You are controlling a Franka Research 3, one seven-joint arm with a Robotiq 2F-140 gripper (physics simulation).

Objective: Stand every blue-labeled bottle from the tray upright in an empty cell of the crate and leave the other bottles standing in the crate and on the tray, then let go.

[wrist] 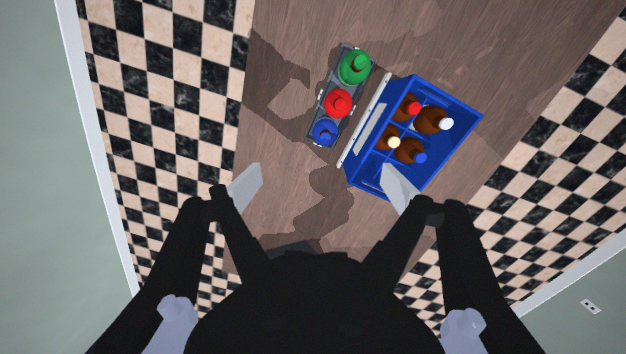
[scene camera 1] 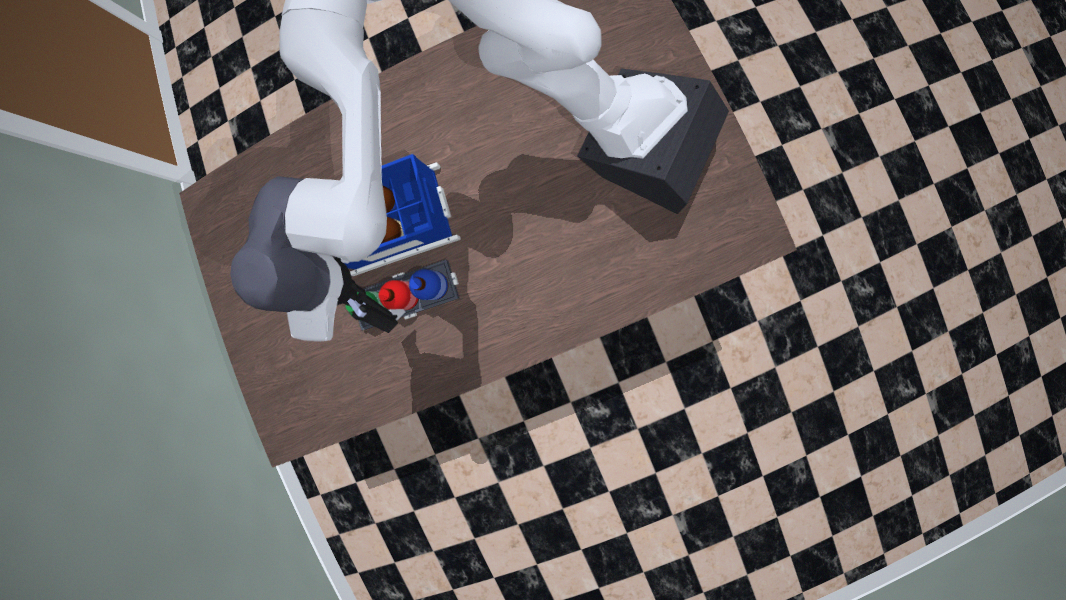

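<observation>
The blue bottle (scene camera 1: 427, 284) (wrist: 325, 132) stands at one end of the grey tray (scene camera 1: 450, 289) (wrist: 309, 131). A red bottle (scene camera 1: 395, 295) (wrist: 338, 103) stands in its middle and a green bottle (wrist: 354, 68) at its other end. The blue crate (scene camera 1: 440, 223) (wrist: 462, 111) holds brown bottles with red (wrist: 414, 108), white (wrist: 446, 123), cream (wrist: 394, 142) and blue (wrist: 420, 158) caps. Its end cells nearest the robot base are empty, partly hidden by a finger in the wrist view. My gripper (wrist: 320, 173) is open and empty, above the tray area in the scene view.
A white rail (wrist: 365, 120) runs along the crate's side facing the tray, with a narrow gap between rail and tray. The arm hides part of the crate in the scene view. The robot's dark base (scene camera 1: 690, 149) stands at the table's other end.
</observation>
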